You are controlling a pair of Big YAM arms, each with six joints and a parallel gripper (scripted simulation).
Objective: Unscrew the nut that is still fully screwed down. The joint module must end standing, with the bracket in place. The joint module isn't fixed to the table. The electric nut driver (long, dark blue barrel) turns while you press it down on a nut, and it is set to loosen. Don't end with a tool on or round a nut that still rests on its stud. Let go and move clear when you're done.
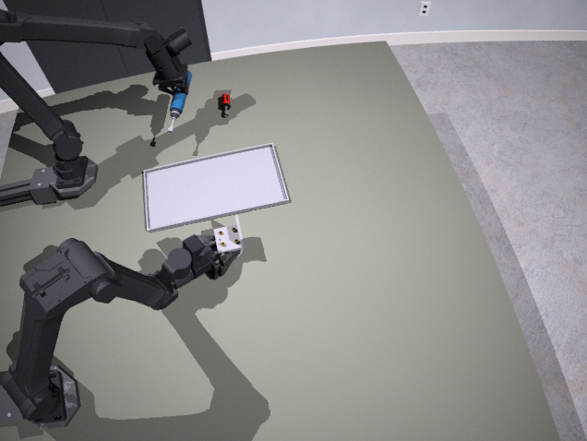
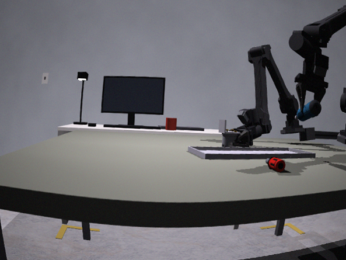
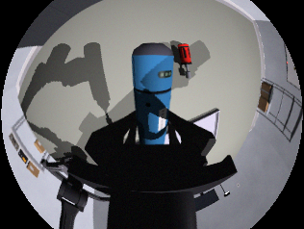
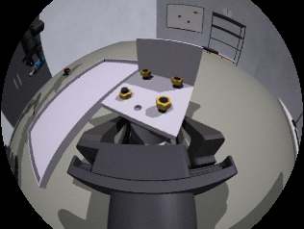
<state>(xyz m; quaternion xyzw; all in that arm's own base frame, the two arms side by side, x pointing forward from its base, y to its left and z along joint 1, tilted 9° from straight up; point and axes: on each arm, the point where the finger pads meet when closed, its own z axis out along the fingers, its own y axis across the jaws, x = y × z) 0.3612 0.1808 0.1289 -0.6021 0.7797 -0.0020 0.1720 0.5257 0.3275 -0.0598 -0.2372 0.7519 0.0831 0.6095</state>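
Now: the bracket 50 mm above my right hand. Round my right hand: socket tip: 360 mm to the left, 150 mm behind, 110 mm above; short red-handled tool: 540 mm to the left, 10 mm below, 10 mm ahead; shallow white tray: 210 mm to the left, 50 mm behind, 20 mm below.
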